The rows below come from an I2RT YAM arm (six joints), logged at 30 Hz.
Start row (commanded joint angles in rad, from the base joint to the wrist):
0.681, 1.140, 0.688, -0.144, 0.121, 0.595
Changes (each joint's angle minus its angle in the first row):
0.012, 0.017, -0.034, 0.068, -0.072, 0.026
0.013, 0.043, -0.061, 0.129, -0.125, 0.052
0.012, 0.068, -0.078, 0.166, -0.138, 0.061
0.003, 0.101, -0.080, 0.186, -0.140, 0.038
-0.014, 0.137, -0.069, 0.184, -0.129, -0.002
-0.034, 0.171, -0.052, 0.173, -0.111, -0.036
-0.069, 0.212, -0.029, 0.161, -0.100, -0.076
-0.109, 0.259, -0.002, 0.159, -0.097, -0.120
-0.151, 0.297, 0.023, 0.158, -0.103, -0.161
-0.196, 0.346, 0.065, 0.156, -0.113, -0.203
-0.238, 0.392, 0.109, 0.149, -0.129, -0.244
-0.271, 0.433, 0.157, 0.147, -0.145, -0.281
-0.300, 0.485, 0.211, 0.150, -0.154, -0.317
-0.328, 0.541, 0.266, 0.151, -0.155, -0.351
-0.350, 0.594, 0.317, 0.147, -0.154, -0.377
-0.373, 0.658, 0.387, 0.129, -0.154, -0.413
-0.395, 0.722, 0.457, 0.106, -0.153, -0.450
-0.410, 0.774, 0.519, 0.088, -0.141, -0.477
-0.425, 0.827, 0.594, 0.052, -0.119, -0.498
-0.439, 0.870, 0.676, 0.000, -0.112, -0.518
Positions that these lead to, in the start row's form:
0.693, 1.157, 0.654, -0.076, 0.049, 0.621
0.694, 1.183, 0.627, -0.015, -0.004, 0.647
0.693, 1.208, 0.610, 0.022, -0.017, 0.656
0.684, 1.241, 0.608, 0.042, -0.019, 0.633
0.667, 1.277, 0.619, 0.040, -0.008, 0.593
0.647, 1.311, 0.636, 0.029, 0.010, 0.559
0.612, 1.352, 0.659, 0.017, 0.021, 0.519
0.572, 1.399, 0.686, 0.015, 0.024, 0.475
0.530, 1.437, 0.711, 0.014, 0.018, 0.434
0.485, 1.486, 0.753, 0.012, 0.008, 0.392
0.443, 1.532, 0.797, 0.005, -0.008, 0.351
0.410, 1.573, 0.845, 0.003, -0.024, 0.314
0.381, 1.625, 0.899, 0.006, -0.033, 0.278
0.353, 1.681, 0.954, 0.007, -0.034, 0.244
0.331, 1.734, 1.005, 0.003, -0.033, 0.218
0.308, 1.798, 1.075, -0.015, -0.033, 0.182
0.286, 1.862, 1.145, -0.038, -0.032, 0.145
0.271, 1.914, 1.207, -0.056, -0.020, 0.118
0.256, 1.967, 1.282, -0.092, 0.002, 0.097
0.242, 2.010, 1.364, -0.144, 0.009, 0.077

